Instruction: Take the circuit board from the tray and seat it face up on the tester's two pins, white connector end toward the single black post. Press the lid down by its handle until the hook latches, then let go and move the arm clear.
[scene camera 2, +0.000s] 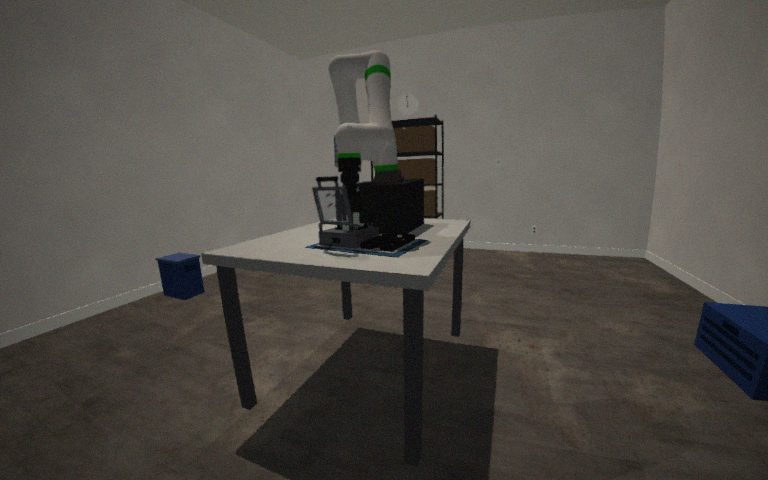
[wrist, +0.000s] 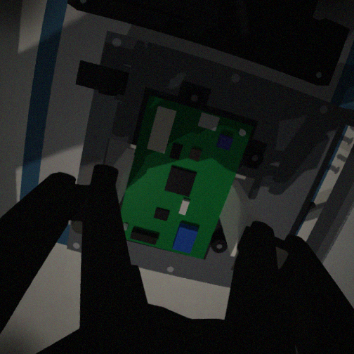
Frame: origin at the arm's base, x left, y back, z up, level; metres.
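Seen in the pictures: arm's base, link origin: (scene camera 2: 386, 181).
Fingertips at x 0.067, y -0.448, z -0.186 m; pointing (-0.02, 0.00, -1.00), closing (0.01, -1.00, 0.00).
Note:
Offsets run from my fingertips to a thing's middle. "*": to the spot under its first point. Level surfaces: height alone.
The green circuit board (wrist: 202, 175) is face up between my fingers, over the grey tester {* dx +0.019, dy -0.108, dz -0.015 m} (scene camera 2: 339, 237) (wrist: 195, 274). Its long pale connector (wrist: 162, 129) is at the upper end in the wrist view and its blue part (wrist: 186, 237) at the lower end. A black tab (wrist: 194, 93) with a screw stands beyond the upper end. My gripper (scene camera 2: 347, 219) (wrist: 178, 180) is shut on the board's long sides. The tester's lid {dx +0.004, dy -0.125, dz +0.107 m} (scene camera 2: 330, 204) stands raised, with its black handle {dx +0.004, dy -0.147, dz +0.210 m} (scene camera 2: 326, 179) on top. The pins and the contact under the board are hidden.
A large black box-shaped thing (scene camera 2: 391, 204) stands beside the arm. Low dark parts {* dx +0.194, dy -0.020, dz -0.038 m} (scene camera 2: 390, 242) lie beside the tester; a black object (wrist: 225, 40) shows at the wrist view's top. A blue-edged mat {dz -0.056 m} (scene camera 2: 417, 243) (wrist: 40, 105) lies on the white table {dz -0.058 m} (scene camera 2: 271, 249).

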